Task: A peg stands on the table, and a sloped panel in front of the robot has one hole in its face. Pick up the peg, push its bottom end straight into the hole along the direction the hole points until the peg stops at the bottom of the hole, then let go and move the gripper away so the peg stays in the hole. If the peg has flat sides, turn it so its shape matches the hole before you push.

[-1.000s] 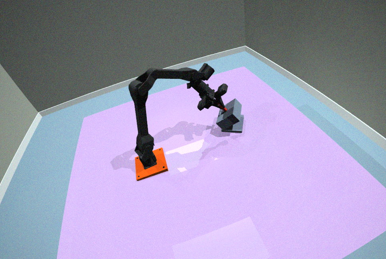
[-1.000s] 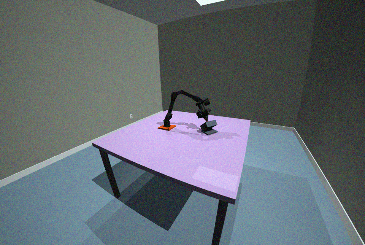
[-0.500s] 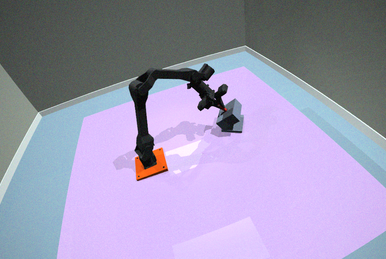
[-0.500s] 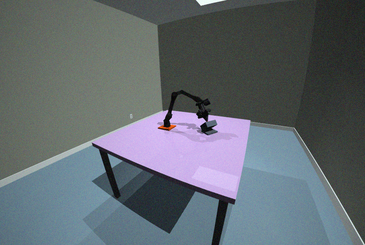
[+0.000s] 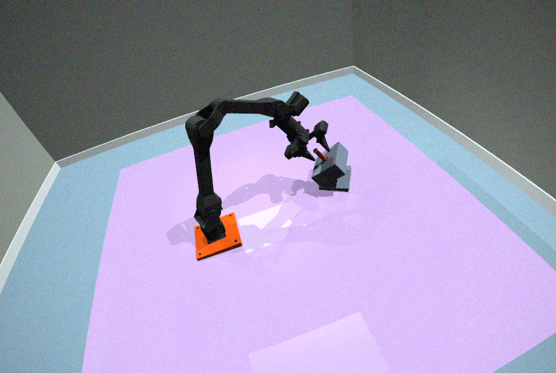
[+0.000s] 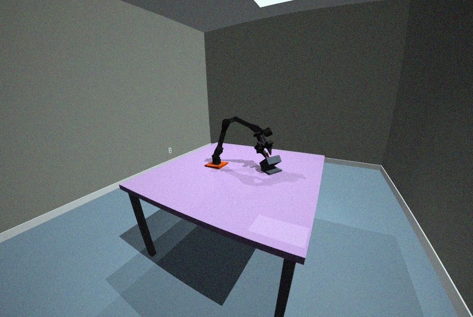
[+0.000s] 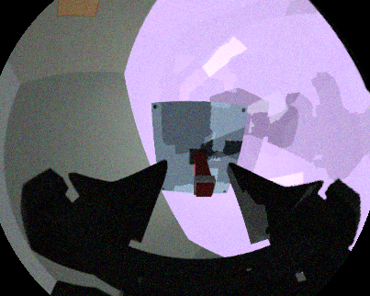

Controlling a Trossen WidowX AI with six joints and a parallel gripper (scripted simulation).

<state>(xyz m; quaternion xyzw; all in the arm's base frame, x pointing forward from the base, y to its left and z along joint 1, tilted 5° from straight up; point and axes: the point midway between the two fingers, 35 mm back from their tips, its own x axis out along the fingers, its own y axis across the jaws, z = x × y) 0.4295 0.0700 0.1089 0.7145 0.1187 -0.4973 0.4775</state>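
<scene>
My gripper tip is 10 mm to the right of the red peg, 10 mm below it and 10 mm past it. Round my gripper tip: grey sloped panel 40 mm below, 20 mm to the right, 20 mm ahead.
</scene>
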